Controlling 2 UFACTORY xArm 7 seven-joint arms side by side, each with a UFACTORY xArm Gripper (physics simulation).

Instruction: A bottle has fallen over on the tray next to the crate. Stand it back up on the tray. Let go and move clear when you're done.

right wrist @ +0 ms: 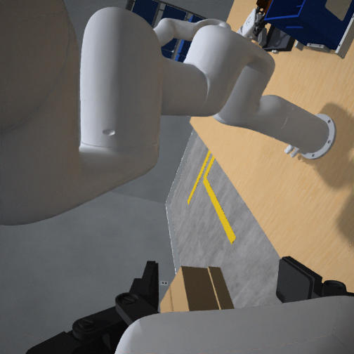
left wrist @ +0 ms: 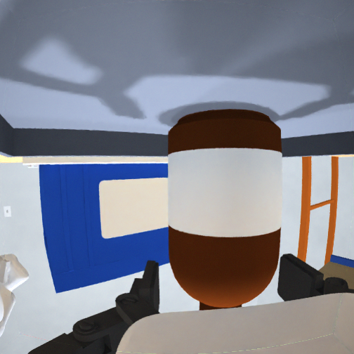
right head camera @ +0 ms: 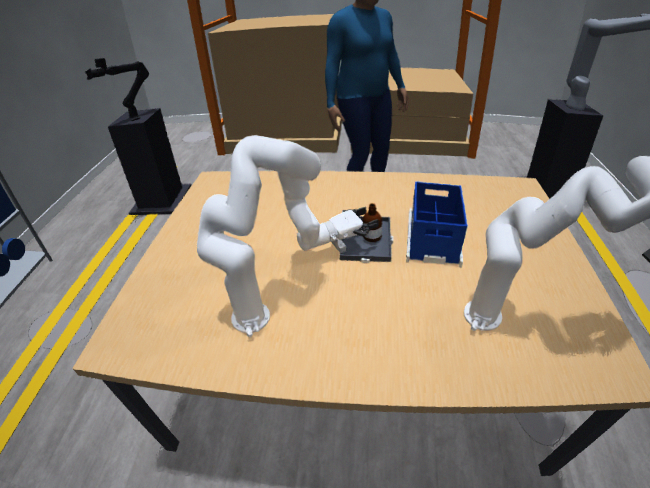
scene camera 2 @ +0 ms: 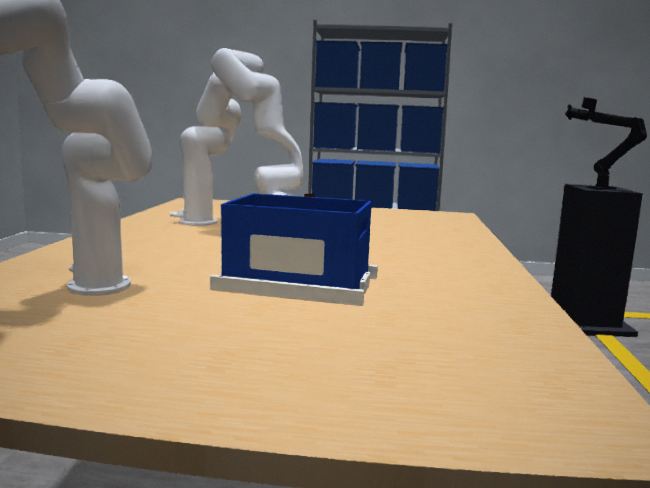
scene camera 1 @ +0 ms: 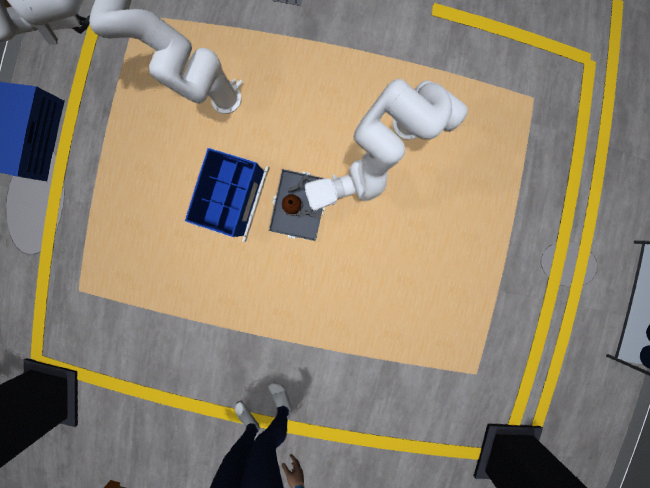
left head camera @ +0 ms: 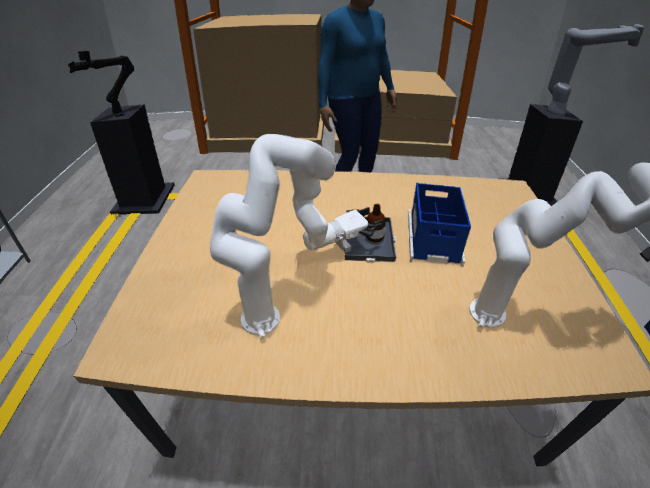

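Seen in the pictures: left gripper, fingertip midpoint: (right head camera: 372, 216) (scene camera 1: 291, 203) (left head camera: 375, 216); left arm's base, link origin: (right head camera: 250, 317) (scene camera 2: 198, 222) (left head camera: 260, 319); right arm's base, link origin: (right head camera: 482, 315) (scene camera 2: 99, 286) (scene camera 1: 226, 99) (left head camera: 487, 312).
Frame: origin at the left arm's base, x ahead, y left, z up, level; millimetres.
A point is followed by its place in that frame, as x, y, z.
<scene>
The brown bottle (left head camera: 375, 216) @(226, -508, 124) (right head camera: 372, 218) @(218, -510, 118) (scene camera 1: 291, 203) @(246, -516, 161) (left wrist: 225, 192) with a white label stands upright on the dark tray (left head camera: 370, 253) @(162, -466, 5) (right head camera: 365, 253) @(163, -463, 6) (scene camera 1: 292, 229) @(332, -544, 6) (left wrist: 75, 142). In scene camera 2 the bottle's top (scene camera 2: 309, 195) @(237, -530, 159) shows above the crate. My left gripper (left head camera: 373, 219) @(240, -518, 112) (right head camera: 366, 219) @(240, -518, 112) (left wrist: 220, 278) is open and low over the tray, with its black fingers spread on either side of the bottle's upper part. My right gripper (right wrist: 219, 280) is open and empty, far from the tray.
The blue crate (left head camera: 439, 245) @(40, -685, 76) (right head camera: 436, 245) @(39, -687, 77) (scene camera 2: 236, 246) @(22, -784, 92) (left wrist: 70, 225) with dividers stands beside the tray, held by pale edge brackets (scene camera 1: 255, 204) @(208, -666, 29). In the head views it lies to the tray's right. A person (left head camera: 352, 57) stands behind the table.
</scene>
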